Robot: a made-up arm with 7 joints.
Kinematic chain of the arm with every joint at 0, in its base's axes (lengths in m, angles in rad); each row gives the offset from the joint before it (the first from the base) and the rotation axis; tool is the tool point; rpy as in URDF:
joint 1: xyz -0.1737 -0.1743 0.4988 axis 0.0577 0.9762 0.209
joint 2: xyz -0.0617 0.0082 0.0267 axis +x
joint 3: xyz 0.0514 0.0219 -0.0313 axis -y
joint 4: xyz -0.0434 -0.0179 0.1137 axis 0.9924 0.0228 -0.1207
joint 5: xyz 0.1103 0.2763 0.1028 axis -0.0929 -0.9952 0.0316
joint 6: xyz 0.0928 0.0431 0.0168 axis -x
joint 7: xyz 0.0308 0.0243 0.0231 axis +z
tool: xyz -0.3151 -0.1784 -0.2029 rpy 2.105 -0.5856 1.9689
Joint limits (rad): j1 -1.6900..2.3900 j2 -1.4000..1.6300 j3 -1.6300..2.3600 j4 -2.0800..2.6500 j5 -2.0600..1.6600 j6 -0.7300..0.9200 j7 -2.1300..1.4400
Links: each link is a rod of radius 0.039 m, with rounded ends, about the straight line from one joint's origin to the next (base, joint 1, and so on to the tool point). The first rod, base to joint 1, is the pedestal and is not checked.
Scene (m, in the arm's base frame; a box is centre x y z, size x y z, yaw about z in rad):
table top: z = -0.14
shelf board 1: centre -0.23 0.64 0.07 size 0.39 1 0.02 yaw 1.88
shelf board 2: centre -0.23 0.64 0.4 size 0.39 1 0.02 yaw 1.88
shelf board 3: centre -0.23 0.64 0.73 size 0.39 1 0.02 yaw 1.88
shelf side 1: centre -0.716 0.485 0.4 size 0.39 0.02 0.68 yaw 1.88
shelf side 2: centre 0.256 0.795 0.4 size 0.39 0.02 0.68 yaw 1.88
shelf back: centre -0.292 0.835 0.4 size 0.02 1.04 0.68 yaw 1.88
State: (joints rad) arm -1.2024 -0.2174 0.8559 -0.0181 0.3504 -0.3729 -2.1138
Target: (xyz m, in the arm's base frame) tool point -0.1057 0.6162 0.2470
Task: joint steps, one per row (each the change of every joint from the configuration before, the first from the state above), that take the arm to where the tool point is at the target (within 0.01 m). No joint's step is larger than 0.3 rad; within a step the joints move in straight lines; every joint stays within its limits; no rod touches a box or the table.
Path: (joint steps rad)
1: 0.0241 0.0730 0.0069 0.0128 0.0079 0.2218 0.2885
2: 0.0240 0.0730 0.0070 0.0128 0.0079 0.2218 0.2884
3: 0.0241 0.0731 0.0069 0.0129 0.0078 0.2219 0.2885
4: 0.0950 -0.2063 0.1182 0.1023 0.0291 -0.2963 0.0456
5: 0.0950 -0.2063 0.1181 0.1023 0.0290 -0.2962 0.0456
6: -0.0882 -0.0058 0.0003 -0.0194 -0.0086 -0.0937 -0.2817
7: -0.0882 -0.0059 0.0003 -0.0193 -0.0086 -0.0938 -0.2817
8: -0.0882 -0.0058 0.0003 -0.0194 -0.0087 -0.0937 -0.2817

